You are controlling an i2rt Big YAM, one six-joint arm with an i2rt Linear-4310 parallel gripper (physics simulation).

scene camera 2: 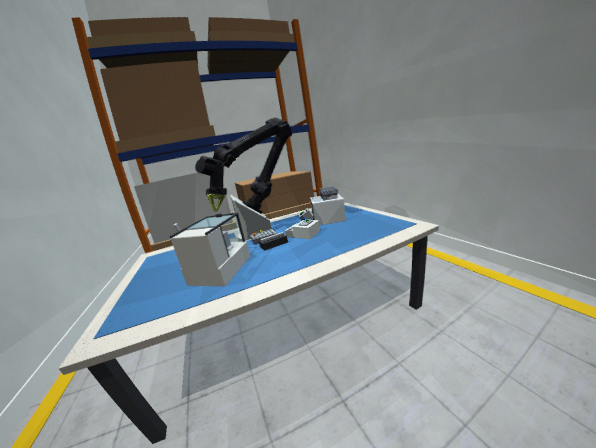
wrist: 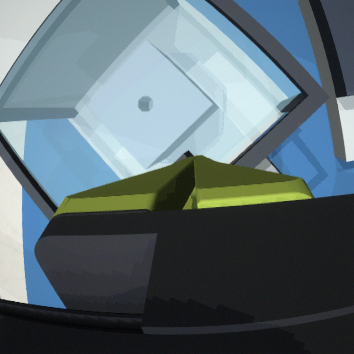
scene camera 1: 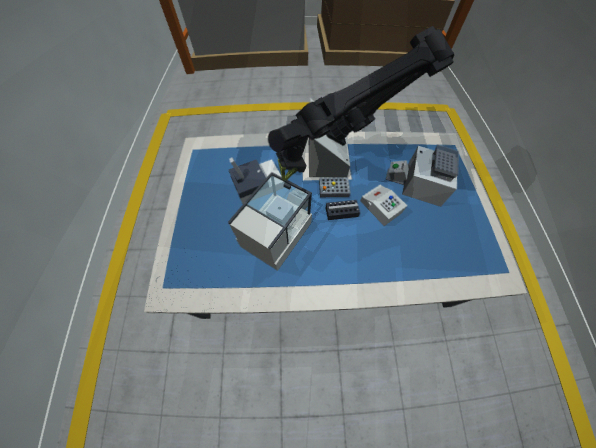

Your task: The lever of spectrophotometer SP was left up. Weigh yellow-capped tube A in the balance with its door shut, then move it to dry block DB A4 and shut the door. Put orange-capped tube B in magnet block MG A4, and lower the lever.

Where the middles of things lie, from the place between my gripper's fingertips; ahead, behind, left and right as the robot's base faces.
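Scene:
Measured from the balance [scene camera 1: 269, 224], my gripper is 6 cm to the left of it, 8 cm short of it and 12 cm above it. The grey block device [scene camera 1: 432, 176] is 6 cm behind my hand and 14 cm below it, and it is 64 cm to the left of my hand.

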